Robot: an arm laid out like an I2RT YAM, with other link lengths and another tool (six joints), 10 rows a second.
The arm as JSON. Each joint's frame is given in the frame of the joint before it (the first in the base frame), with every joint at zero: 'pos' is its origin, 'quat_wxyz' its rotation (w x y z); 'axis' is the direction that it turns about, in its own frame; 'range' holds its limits. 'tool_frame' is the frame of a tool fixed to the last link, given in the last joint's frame.
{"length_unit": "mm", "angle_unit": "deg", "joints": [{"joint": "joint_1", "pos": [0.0, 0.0, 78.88], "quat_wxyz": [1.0, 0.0, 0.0, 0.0], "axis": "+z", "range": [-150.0, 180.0]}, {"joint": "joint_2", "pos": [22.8, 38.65, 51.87], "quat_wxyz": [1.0, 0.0, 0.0, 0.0], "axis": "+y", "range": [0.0, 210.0]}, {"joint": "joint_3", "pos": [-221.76, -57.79, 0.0], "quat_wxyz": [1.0, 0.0, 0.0, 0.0], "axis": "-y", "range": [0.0, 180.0]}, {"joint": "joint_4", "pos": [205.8, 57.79, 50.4], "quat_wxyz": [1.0, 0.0, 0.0, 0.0], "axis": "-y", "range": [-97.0, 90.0]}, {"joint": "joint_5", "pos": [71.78, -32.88, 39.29], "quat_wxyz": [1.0, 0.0, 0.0, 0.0], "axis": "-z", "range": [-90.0, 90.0]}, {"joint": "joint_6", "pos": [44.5, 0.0, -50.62], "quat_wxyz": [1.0, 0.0, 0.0, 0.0], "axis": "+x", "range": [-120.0, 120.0]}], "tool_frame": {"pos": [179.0, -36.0, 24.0], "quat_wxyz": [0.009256, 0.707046, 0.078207, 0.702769]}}
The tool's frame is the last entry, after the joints.
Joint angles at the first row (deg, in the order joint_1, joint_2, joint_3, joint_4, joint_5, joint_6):
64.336, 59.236, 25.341, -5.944, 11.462, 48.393
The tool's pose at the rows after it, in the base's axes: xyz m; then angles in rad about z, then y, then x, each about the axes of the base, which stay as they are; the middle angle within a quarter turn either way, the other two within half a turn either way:
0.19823 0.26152 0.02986 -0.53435 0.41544 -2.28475
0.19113 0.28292 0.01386 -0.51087 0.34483 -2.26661
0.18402 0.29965 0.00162 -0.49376 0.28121 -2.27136
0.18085 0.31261 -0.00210 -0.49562 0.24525 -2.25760
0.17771 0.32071 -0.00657 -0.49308 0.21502 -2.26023
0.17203 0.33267 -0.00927 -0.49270 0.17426 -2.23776
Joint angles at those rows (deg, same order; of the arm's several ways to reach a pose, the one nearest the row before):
64.383, 65.477, 24.484, 0.250, 7.815, 50.389
64.094, 72.937, 25.254, 6.648, 3.335, 51.657
64.118, 79.063, 27.701, 9.003, -0.123, 52.278
64.099, 82.469, 29.230, 11.021, -2.331, 52.224
64.101, 85.088, 30.858, 11.374, -3.949, 52.146
64.093, 87.565, 31.726, 13.513, -6.568, 52.316

